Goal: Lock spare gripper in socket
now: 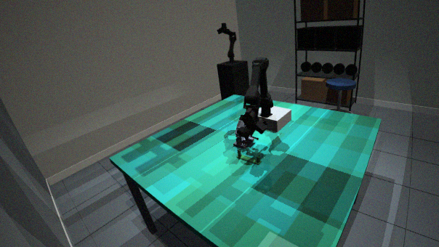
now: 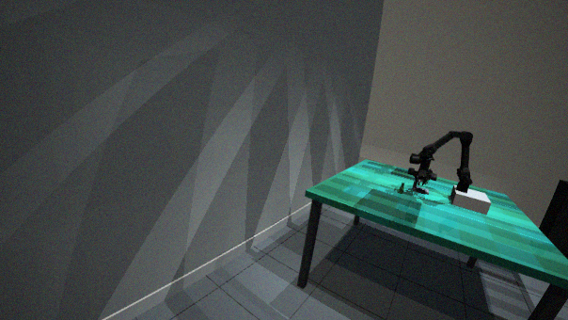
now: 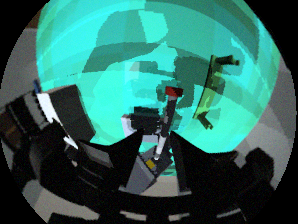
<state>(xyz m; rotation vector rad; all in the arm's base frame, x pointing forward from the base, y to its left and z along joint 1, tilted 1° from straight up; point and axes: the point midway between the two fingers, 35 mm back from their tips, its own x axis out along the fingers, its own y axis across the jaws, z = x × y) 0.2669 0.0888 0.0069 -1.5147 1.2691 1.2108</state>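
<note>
The grey mount is 50 mm to the right of my gripper tip. Also, from my gripper tip: spare gripper: 20 mm behind, 60 mm to the right, 60 mm above; olive mount: 90 mm ahead, 80 mm to the left, 30 mm below.
</note>
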